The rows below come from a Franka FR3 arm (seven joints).
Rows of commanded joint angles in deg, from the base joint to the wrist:
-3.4, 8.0, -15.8, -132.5, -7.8, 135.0, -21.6
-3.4, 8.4, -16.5, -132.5, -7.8, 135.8, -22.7
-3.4, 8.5, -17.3, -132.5, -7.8, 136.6, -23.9
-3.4, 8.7, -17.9, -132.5, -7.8, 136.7, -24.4
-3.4, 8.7, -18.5, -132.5, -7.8, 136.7, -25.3
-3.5, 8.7, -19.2, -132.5, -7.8, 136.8, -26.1
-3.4, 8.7, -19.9, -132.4, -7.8, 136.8, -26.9
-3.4, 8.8, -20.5, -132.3, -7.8, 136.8, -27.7
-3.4, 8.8, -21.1, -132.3, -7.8, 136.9, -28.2
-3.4, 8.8, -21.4, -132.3, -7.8, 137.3, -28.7
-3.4, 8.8, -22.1, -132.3, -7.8, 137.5, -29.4
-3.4, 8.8, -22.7, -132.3, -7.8, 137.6, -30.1
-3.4, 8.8, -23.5, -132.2, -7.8, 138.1, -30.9
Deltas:
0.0, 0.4, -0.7, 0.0, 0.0, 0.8, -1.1
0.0, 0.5, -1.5, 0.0, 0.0, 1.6, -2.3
0.0, 0.7, -2.1, 0.0, 0.0, 1.7, -2.8
0.0, 0.7, -2.7, 0.0, 0.0, 1.7, -3.7
-0.1, 0.7, -3.4, 0.0, 0.0, 1.8, -4.5
0.0, 0.7, -4.1, 0.1, 0.0, 1.8, -5.3
0.0, 0.8, -4.7, 0.2, 0.0, 1.8, -6.1
0.0, 0.8, -5.3, 0.2, 0.0, 1.9, -6.6
0.0, 0.8, -5.6, 0.2, 0.0, 2.3, -7.1
0.0, 0.8, -6.3, 0.2, 0.0, 2.5, -7.8
0.0, 0.8, -6.9, 0.2, 0.0, 2.6, -8.5
0.0, 0.8, -7.7, 0.3, 0.0, 3.1, -9.3

